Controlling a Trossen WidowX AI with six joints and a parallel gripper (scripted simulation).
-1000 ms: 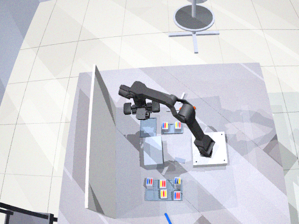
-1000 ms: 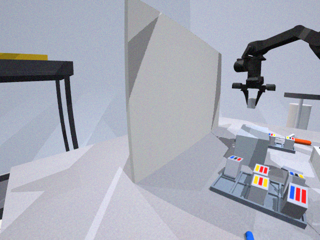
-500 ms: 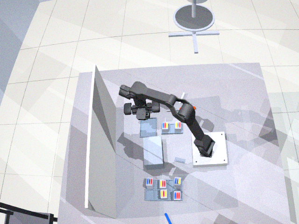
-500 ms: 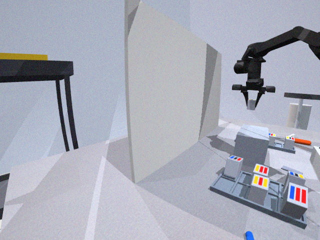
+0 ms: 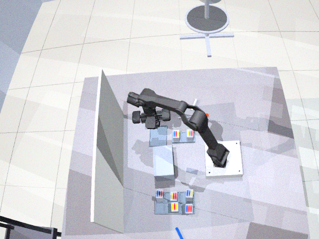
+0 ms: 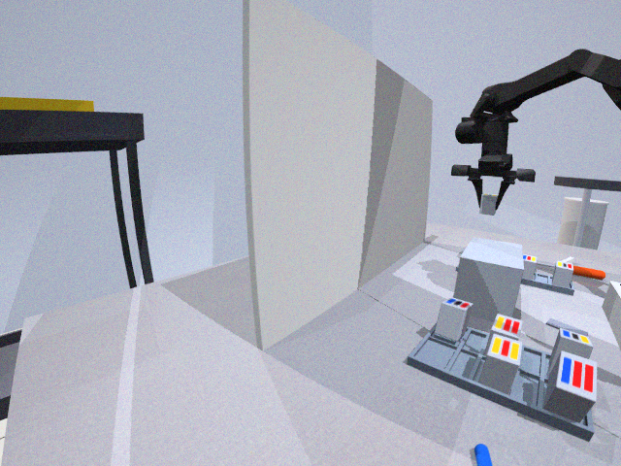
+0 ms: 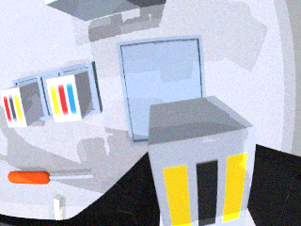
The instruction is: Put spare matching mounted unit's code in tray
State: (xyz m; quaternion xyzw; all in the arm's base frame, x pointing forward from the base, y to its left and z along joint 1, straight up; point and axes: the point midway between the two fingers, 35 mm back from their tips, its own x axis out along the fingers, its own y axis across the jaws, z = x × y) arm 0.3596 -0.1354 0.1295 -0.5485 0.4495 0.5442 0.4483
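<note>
Right now my gripper tip is 15 cm above the light-blue tray. Round my gripper tip: mounted unit 7 cm behind, 18 cm to the left, 10 cm below; grey spare 2 cm above; tall white panel 16 cm ahead, 23 cm to the left, 8 cm above.
</note>
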